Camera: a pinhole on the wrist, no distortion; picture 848 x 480 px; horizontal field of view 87.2 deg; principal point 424.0 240.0 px. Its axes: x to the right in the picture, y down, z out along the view. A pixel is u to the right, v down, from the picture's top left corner.
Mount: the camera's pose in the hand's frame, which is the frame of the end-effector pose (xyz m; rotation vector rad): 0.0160 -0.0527 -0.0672 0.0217 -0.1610 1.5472
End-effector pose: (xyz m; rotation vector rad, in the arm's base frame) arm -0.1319 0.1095 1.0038 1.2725 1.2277 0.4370
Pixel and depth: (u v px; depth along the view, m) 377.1 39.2 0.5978
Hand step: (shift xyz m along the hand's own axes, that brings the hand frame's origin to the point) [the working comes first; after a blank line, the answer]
In the camera's frame: -0.0630 -0.2696 0.5978

0.2298 -0.1911 0.5404
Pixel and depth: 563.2 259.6 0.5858
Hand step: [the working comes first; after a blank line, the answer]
In the camera's frame: 0.1831 0.0258 0.5858

-0.0595 0.0623 0.5315
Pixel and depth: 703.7 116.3 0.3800
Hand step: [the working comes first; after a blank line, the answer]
In the camera's frame: 0.2387 -0.1056 0.3800

0.0907 0.1378 0.3459
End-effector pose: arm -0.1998 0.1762 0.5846 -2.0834 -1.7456 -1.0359
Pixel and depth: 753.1 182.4 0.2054
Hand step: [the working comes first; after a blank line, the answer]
In the camera's frame: 0.1518 -0.0266 0.2054

0.0263 0.0737 0.1561
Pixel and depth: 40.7 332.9 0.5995
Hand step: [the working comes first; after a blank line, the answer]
In the camera's frame: -0.5161 0.1251 0.5995

-0.1703 -0.6311 0.4545
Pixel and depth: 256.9 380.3 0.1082
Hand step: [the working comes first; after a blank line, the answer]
In the camera's frame: -0.0406 0.0341 0.1082

-0.0283 -0.1046 0.0321
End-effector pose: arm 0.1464 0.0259 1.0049 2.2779 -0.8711 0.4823
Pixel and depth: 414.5 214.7 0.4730
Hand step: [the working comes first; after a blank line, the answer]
In the camera's frame: -0.0101 -0.0269 0.4730

0.0001 -0.1180 0.4019
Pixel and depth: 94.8 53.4 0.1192
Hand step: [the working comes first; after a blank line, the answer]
In the camera's frame: -0.0881 -0.0500 0.1192

0.0537 -0.1552 0.0448
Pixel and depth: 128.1 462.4 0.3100
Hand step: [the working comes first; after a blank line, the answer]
In the camera's frame: -0.2060 0.1548 0.3100

-0.1692 -0.2891 0.2018
